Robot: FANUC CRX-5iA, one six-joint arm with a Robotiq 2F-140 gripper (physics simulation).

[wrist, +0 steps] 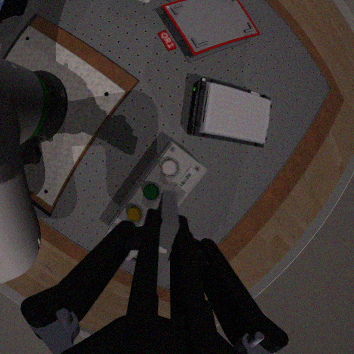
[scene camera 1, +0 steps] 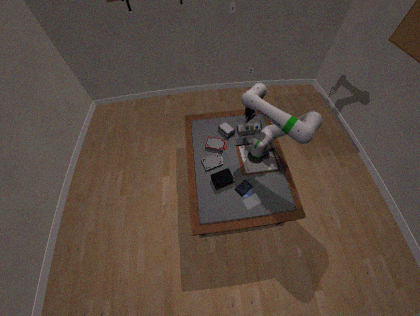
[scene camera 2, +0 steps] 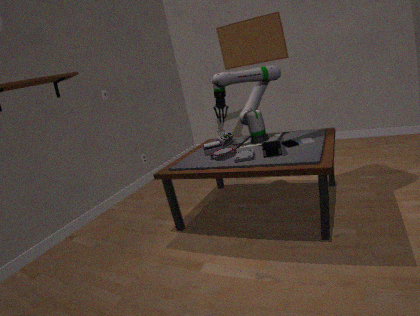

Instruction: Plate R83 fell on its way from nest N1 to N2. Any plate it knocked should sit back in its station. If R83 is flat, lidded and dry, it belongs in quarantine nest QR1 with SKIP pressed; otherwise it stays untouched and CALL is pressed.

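Frame: origin at the arm's base, x ahead, y left, z up, level; millimetres.
Seen in the pictures: gripper, fingertip midpoint: [wrist: 165, 202] [scene camera 1: 246, 122] [scene camera 2: 222, 126]; arm's base at its link origin: [wrist: 35, 106] [scene camera 1: 255, 156] [scene camera 2: 259, 140].
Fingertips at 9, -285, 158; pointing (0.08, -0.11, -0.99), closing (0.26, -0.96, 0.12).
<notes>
Offsets run from my fingertips to a thing's top centre, as dx, dy, dz. "pt": to the spot under its first point.
My gripper [scene camera 1: 248, 116] [scene camera 2: 221, 119] [wrist: 165, 202] is shut and empty, its fingertips together above the button panel @(-53, -20, -74) [scene camera 1: 249, 131] [wrist: 187, 175]. In the wrist view a white button @(+24, -7, -83) [wrist: 169, 167], a green button @(-26, -1, -83) [wrist: 151, 191] and a yellow button @(-75, +5, -83) [wrist: 134, 213] show; the fingers hide the panel's far end. The red-edged nest QR1 @(+313, +69, -111) [scene camera 1: 216, 144] [wrist: 226, 44] has bare grey surface and corner marks. A grey nest @(+390, +237, -129) [scene camera 1: 212, 161] [scene camera 2: 245, 155] lies beside it. A dark flat piece @(+203, +540, -143) [scene camera 1: 244, 188] lies near a pale square @(pt +177, +668, -150) [scene camera 1: 252, 201]; R83's label is unreadable.
A white-topped device @(+163, -60, -88) [scene camera 1: 226, 130] [wrist: 235, 112] stands between the panel and QR1. A black box @(+353, +423, -95) [scene camera 1: 222, 179] [scene camera 2: 271, 148] stands beyond the grey nest. The arm's base stands on a pale, wood-edged plate [scene camera 1: 270, 168] [wrist: 60, 165] beside the panel.
</notes>
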